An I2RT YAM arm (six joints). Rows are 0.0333 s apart.
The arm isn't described. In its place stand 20 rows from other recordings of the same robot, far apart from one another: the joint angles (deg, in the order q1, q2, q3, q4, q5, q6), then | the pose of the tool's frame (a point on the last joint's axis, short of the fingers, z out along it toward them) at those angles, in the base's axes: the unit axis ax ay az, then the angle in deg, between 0 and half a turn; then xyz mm.
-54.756, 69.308, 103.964, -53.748, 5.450, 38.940 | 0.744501, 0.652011, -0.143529, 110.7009, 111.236, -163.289, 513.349
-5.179, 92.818, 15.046, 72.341, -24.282, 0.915 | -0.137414, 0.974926, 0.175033, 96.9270, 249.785, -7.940, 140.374
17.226, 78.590, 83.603, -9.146, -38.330, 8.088 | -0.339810, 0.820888, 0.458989, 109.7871, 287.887, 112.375, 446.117
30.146, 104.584, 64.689, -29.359, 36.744, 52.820 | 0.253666, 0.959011, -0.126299, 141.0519, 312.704, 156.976, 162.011
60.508, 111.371, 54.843, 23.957, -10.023, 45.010 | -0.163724, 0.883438, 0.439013, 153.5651, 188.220, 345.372, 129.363
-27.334, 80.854, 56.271, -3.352, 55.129, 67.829 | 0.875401, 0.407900, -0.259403, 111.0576, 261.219, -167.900, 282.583
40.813, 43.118, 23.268, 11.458, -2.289, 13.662 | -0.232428, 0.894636, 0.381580, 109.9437, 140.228, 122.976, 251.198
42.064, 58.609, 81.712, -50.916, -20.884, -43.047 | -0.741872, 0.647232, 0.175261, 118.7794, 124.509, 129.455, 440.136
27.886, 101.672, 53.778, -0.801, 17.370, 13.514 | -0.067851, 0.997649, -0.009644, 135.8163, 317.395, 155.929, 149.394
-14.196, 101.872, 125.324, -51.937, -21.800, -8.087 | -0.060591, 0.995470, 0.073266, 116.7827, 361.252, -77.747, 473.346
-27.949, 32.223, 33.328, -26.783, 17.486, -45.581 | -0.051429, 0.893939, -0.445228, 139.7035, 116.671, -74.011, 272.206
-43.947, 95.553, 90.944, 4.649, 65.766, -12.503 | 0.564542, 0.497304, -0.658773, 140.0157, 253.358, -289.301, 416.443
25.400, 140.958, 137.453, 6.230, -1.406, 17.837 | -0.073207, 0.926307, 0.369589, 95.9211, 526.015, 250.738, 329.911
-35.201, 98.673, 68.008, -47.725, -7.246, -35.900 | -0.012536, 0.999893, -0.007594, 166.3684, 266.646, -182.610, 194.059
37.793, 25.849, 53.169, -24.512, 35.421, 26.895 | 0.218298, 0.938679, 0.266883, 91.9315, 72.254, 29.922, 399.404
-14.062, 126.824, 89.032, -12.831, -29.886, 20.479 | 0.196908, 0.941281, 0.274259, 143.7110, 465.208, -98.237, 141.048
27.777, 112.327, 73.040, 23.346, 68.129, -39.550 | -0.096137, 0.825937, -0.555505, 126.4616, 397.452, 172.009, 225.047
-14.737, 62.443, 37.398, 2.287, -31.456, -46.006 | -0.440295, 0.893204, -0.091248, 109.9474, 238.253, -43.459, 257.820
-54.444, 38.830, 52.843, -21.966, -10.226, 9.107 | 0.445113, 0.861495, -0.244336, 102.0227, 89.753, -114.701, 381.485
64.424, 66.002, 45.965, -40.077, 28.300, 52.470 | -0.036960, 0.994805, 0.094855, 141.2057, 108.407, 187.412, 235.771
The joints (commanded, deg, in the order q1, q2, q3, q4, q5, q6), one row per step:
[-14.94, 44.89, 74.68, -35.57, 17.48, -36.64]
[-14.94, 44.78, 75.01, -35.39, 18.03, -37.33]
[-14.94, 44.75, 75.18, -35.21, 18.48, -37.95]
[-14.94, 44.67, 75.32, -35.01, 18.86, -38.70]
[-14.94, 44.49, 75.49, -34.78, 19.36, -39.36]
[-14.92, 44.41, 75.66, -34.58, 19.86, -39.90]
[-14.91, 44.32, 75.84, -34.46, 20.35, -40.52]
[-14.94, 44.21, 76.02, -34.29, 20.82, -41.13]
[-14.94, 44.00, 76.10, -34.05, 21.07, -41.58]
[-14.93, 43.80, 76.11, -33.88, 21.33, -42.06]
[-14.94, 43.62, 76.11, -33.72, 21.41, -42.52]
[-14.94, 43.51, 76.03, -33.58, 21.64, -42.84]
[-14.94, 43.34, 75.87, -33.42, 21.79, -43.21]
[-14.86, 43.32, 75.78, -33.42, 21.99, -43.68]
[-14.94, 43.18, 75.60, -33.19, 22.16, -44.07]
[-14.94, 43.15, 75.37, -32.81, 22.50, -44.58]
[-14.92, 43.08, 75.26, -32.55, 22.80, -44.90]
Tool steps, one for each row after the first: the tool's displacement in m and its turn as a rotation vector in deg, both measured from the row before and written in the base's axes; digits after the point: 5 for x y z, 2 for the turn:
[-0.00172, 0.00012, 0.00221, -0.79, -0.21, -0.48]
[-0.00078, -0.00007, 0.00125, -0.65, -0.02, -0.40]
[-0.00097, 0.00003, 0.00122, -0.76, 0.02, -0.32]
[-0.00171, 0.00015, 0.00160, -0.73, -0.18, -0.45]
[-0.00111, 0.00004, 0.00137, -0.59, -0.12, -0.45]
[-0.00122, 0.00005, 0.00128, -0.63, -0.01, -0.45]
[-0.00137, 0.00002, 0.00140, -0.64, -0.08, -0.47]
[-0.00159, 0.00027, 0.00119, -0.51, -0.25, -0.23]
[-0.00133, 0.00022, 0.00069, -0.49, -0.08, -0.24]
[-0.00113, 0.00023, 0.00059, -0.46, -0.06, -0.08]
[-0.00051, 0.00000, 0.00004, -0.31, 0.03, -0.22]
[-0.00060, 0.00007, -0.00022, -0.34, 0.06, -0.14]
[0.00013, 0.00000, -0.00041, -0.36, 0.35, -0.11]
[-0.00042, -0.00015, -0.00024, -0.36, 0.05, -0.24]
[0.00040, -0.00031, -0.00037, -0.46, 0.14, -0.33]
[-0.00019, -0.00009, 0.00005, -0.31, -0.02, -0.28]

